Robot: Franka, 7 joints.
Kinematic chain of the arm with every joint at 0, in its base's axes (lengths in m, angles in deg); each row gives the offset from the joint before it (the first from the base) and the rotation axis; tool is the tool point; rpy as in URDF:
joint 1: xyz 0 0 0.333 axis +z
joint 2: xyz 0 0 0 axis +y
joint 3: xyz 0 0 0.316 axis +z
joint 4: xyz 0.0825 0 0 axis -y
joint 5: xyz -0.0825 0 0.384 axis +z
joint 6: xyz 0 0 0 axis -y
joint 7: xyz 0.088 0 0 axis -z
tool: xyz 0 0 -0.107 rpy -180 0 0
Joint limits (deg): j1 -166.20..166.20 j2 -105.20..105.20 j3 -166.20..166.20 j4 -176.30..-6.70 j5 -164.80..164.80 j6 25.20..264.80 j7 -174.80..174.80
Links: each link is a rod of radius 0.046 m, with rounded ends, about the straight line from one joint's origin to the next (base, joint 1, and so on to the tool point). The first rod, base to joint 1, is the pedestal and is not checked.
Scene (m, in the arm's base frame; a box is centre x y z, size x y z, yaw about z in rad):
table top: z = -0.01
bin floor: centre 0.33 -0.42 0 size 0.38 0.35 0.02 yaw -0.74
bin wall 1: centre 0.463 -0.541 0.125 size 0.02 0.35 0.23 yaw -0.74
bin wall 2: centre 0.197 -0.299 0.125 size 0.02 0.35 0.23 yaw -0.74
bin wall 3: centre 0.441 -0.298 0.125 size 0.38 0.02 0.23 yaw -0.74
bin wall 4: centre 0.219 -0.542 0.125 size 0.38 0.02 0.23 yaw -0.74
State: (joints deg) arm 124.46 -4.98 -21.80 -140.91 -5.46 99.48 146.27
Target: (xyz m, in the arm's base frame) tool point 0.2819 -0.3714 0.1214
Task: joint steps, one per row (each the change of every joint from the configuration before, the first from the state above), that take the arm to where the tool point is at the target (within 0.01 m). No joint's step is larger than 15 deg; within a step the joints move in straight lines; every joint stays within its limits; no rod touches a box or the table.
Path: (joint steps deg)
1: 3.56 0.49 14.58 1.81 2.41 -1.38 0.00
2: 3.56 0.50 14.58 1.81 2.40 -1.38 0.00
3: 3.55 0.49 14.57 1.81 2.41 -1.37 0.00
4: 3.56 0.50 14.58 1.81 2.40 -1.38 0.00
5: 3.56 0.49 14.58 1.82 2.41 -1.38 0.00
6: 3.56 0.49 14.58 1.81 2.40 -1.38 0.00
7: 3.56 0.50 14.58 1.81 2.41 -1.37 0.00
8: 3.55 0.49 14.58 1.81 2.41 -1.38 0.00
9: 3.56 0.50 14.57 1.81 2.40 -1.38 0.00
10: 3.56 0.49 14.58 1.81 2.41 -1.38 0.00
11: 3.56 0.49 14.58 1.81 2.40 -1.37 0.00
12: 0.86 -13.29 0.79 0.10 0.50 5.79 0.00
13: 0.87 -13.30 0.79 0.10 0.49 5.79 0.00
14: 0.87 -13.30 0.79 0.09 0.50 5.80 0.00

